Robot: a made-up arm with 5 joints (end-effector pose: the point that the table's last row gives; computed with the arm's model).
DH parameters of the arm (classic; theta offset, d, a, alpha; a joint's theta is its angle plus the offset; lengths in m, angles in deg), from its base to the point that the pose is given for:
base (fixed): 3.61 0 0.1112 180
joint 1: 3.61 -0.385 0.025 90
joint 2: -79.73 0 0.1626 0
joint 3: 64.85 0 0.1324 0
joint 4: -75.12 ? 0.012 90
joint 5: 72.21 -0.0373 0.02 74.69
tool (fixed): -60.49 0.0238 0 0
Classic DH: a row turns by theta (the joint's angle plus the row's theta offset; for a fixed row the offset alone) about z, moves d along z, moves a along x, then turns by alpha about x.
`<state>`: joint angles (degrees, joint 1 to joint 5).
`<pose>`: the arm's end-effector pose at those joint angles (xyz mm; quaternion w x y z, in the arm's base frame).
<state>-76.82 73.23 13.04 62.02 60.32</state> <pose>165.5 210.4 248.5 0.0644 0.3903 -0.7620 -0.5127</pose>
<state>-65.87 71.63 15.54 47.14 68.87</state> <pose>203.8 198.1 252.0 0.0006 -0.3499 0.7034 0.6187</pose>
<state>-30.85 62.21 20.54 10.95 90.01</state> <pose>311.3 116.1 280.4 0.3000 -0.3481 0.5065 0.7295</pose>
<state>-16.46 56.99 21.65 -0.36 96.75</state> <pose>340.9 63.8 298.1 0.4250 -0.3867 0.4500 0.6837</pose>
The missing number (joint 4, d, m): -0.037
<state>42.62 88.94 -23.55 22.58 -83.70</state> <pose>287.1 -241.4 226.8 0.4371 0.6091 0.0201 -0.6614</pose>
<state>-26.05 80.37 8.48 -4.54 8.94</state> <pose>358.0 104.6 228.8 0.7544 0.0668 0.5630 0.3308</pose>
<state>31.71 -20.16 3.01 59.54 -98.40</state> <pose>199.9 -126.0 609.1 0.5059 0.7030 -0.2721 -0.4194</pose>
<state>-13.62 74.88 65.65 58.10 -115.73</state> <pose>201.7 -40.4 290.9 0.3124 -0.2111 0.4277 -0.8215</pose>
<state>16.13 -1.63 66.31 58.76 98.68</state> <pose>217.7 -35.5 421.0 0.3729 0.0284 0.6566 0.6550</pose>
